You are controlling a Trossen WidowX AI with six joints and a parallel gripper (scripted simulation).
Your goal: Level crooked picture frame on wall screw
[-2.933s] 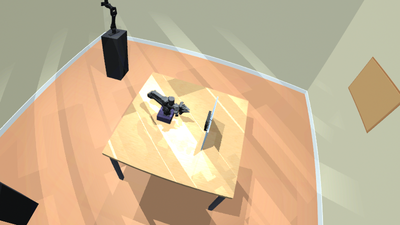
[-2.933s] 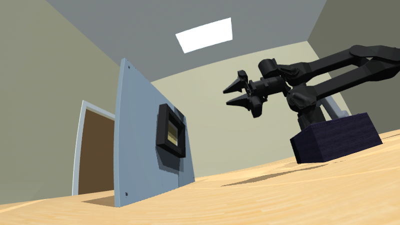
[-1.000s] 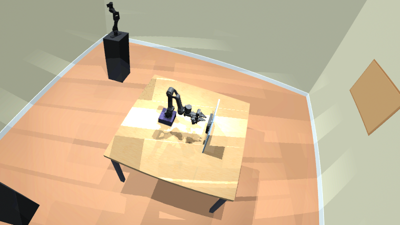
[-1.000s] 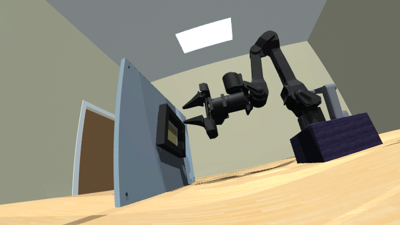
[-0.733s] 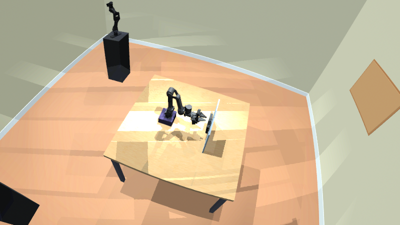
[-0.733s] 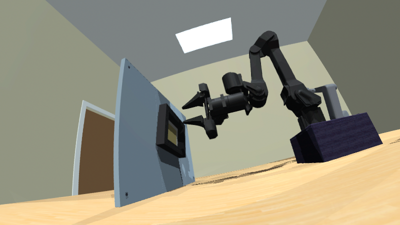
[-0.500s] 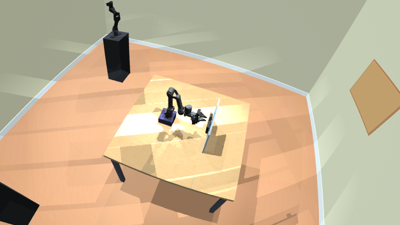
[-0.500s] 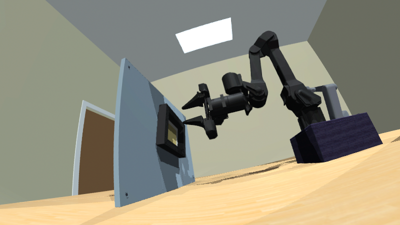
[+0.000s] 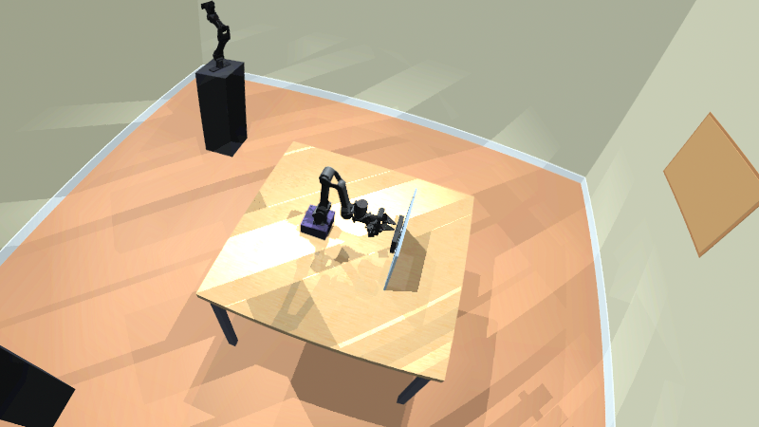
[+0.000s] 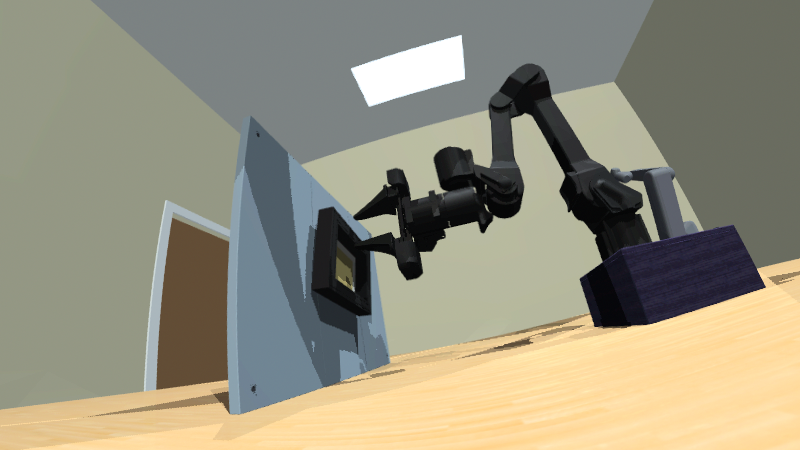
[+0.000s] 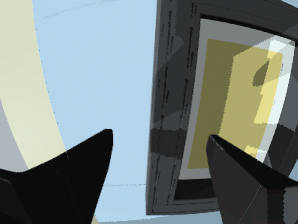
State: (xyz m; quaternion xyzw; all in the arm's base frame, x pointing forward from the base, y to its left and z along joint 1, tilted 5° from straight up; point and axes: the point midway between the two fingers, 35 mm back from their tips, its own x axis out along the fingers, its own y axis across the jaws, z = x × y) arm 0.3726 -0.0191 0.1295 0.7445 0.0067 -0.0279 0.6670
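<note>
Right now the picture frame is 6 cm below my gripper tip and 3 cm ahead of it. Round my gripper tip: wall panel 7 cm below, 4 cm ahead, 1 cm to the right.
</note>
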